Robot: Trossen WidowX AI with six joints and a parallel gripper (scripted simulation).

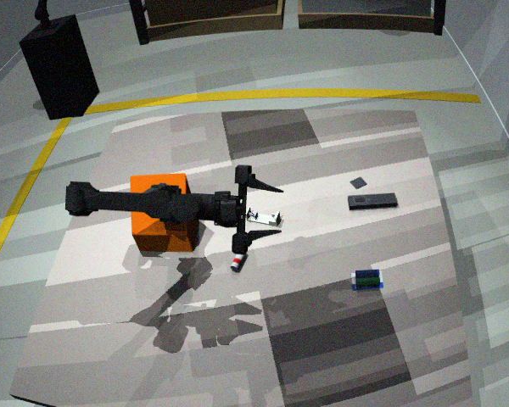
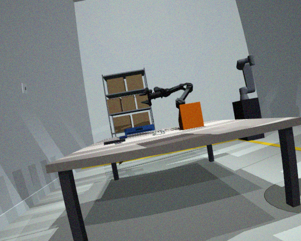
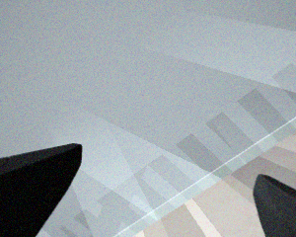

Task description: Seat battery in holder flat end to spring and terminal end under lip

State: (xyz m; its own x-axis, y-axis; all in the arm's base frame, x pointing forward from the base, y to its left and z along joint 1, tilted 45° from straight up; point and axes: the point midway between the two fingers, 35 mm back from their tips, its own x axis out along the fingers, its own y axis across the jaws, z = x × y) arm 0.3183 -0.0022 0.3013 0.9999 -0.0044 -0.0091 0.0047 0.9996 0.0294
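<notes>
Right now the battery is 160 mm behind my gripper tip, 120 mm to the left of it and 330 mm below it. Round my gripper tip: flat black bar 240 mm ahead, 360 mm to the left, 330 mm below; dark square 190 mm ahead, 450 mm to the left, 340 mm below.
</notes>
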